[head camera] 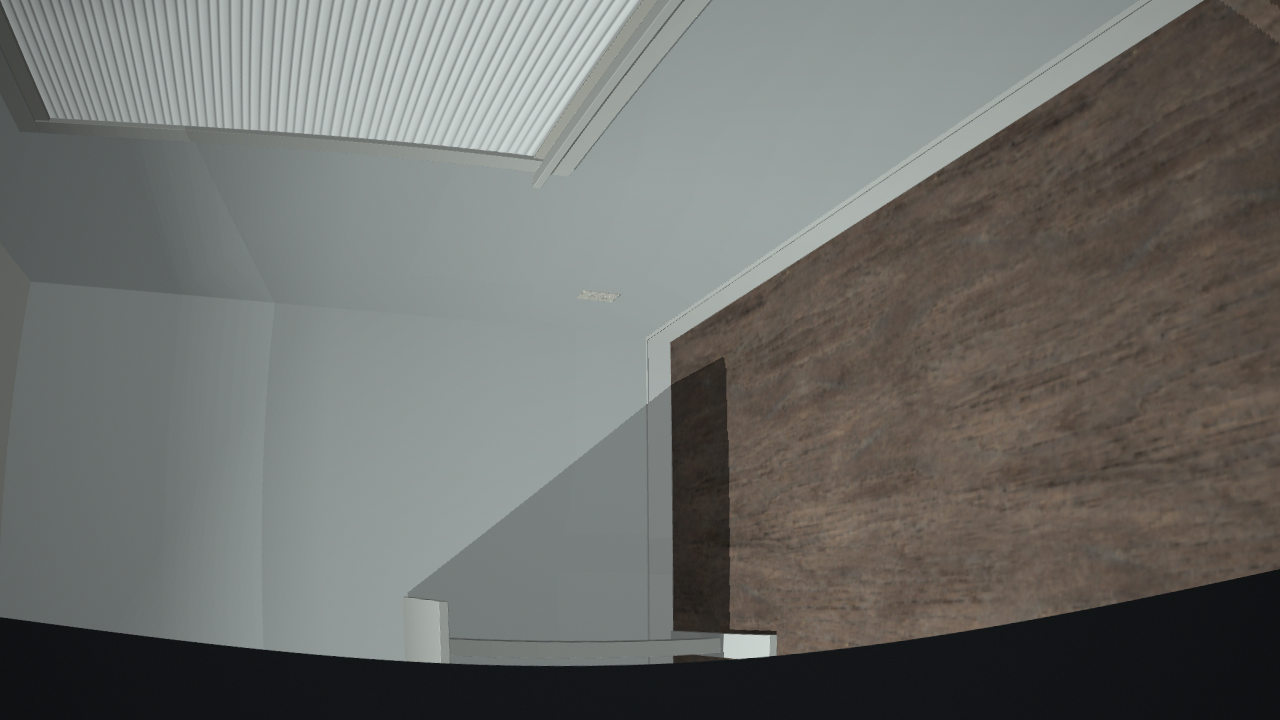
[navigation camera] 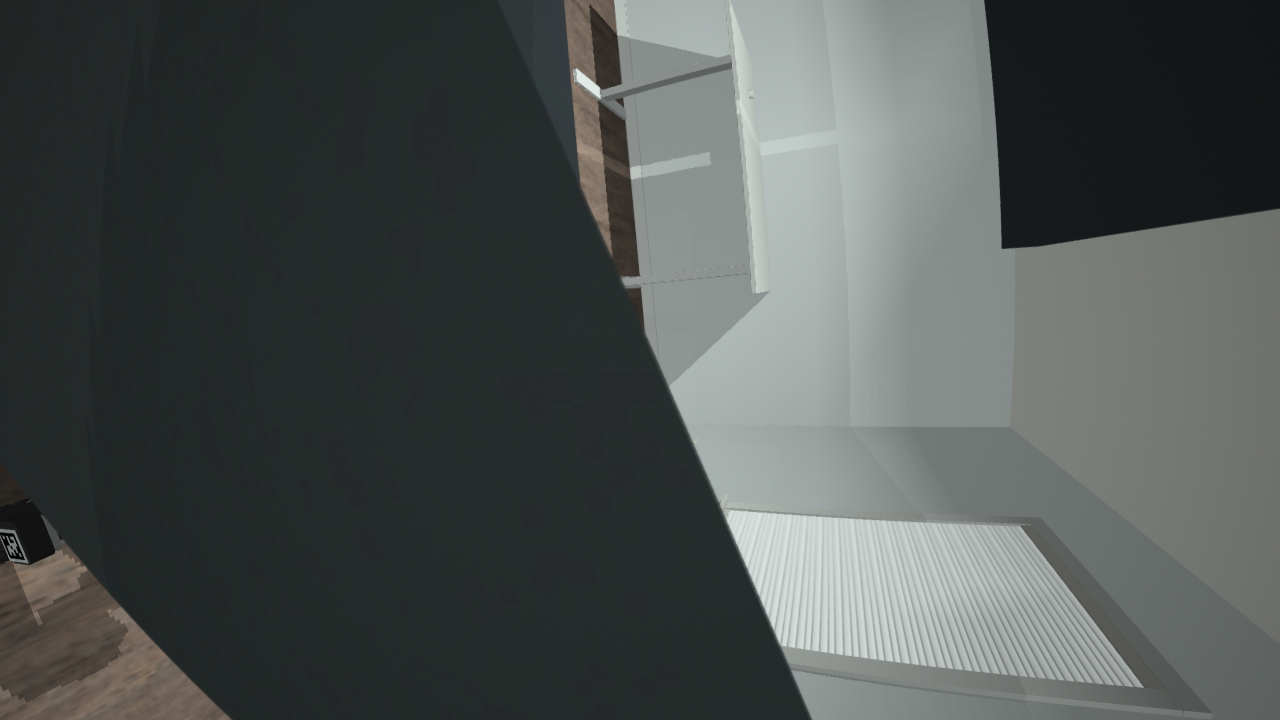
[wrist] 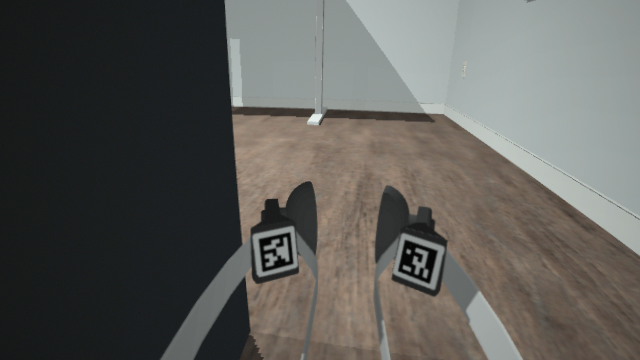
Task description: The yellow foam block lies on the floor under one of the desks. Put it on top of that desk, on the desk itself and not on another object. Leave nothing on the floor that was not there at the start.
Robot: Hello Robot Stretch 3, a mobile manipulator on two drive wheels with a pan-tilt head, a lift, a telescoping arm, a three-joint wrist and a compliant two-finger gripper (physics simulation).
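Frame: origin at the robot's base, x right, y ahead, z up, level; metres.
Where they show: gripper, fingertip midpoint: [wrist: 346,209].
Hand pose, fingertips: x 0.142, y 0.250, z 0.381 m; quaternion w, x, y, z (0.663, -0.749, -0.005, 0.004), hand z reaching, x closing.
After its pixels a point has its place.
The yellow foam block does not show in these views. My gripper [wrist: 346,209] @(x 0.142, y 0.250, z 0.381 m) is open, with bare wooden floor visible between its fingertips in the wrist view. Part of one finger shows at the lower left edge of the navigation view. A white desk [navigation camera: 750,170] shows in the upper part of the navigation view, turned on its side by the camera's tilt. Its end and leg also show low in the head view, partly cut off by a dark shape. In the wrist view a desk leg [wrist: 319,60] @(x -0.106, y 2.644, z 0.430 m) with a white foot [wrist: 315,119] @(x -0.106, y 2.412, z 0.025 m) stands well ahead of the gripper.
A large dark panel [wrist: 115,175] @(x -0.021, y 0.276, z 0.384 m) [navigation camera: 358,358] stands close to the left of the gripper and hides much of the navigation view. A wall [wrist: 550,90] @(x 0.963, y 1.487, z 0.364 m) with a socket [wrist: 464,70] @(x 0.977, y 2.657, z 0.393 m) [head camera: 597,295] @(x 0.977, y 2.664, z 0.408 m) runs along the right. A pleated window blind [head camera: 313,71] @(x 0.958, y 1.533, z 1.376 m) [navigation camera: 930,591] also shows.
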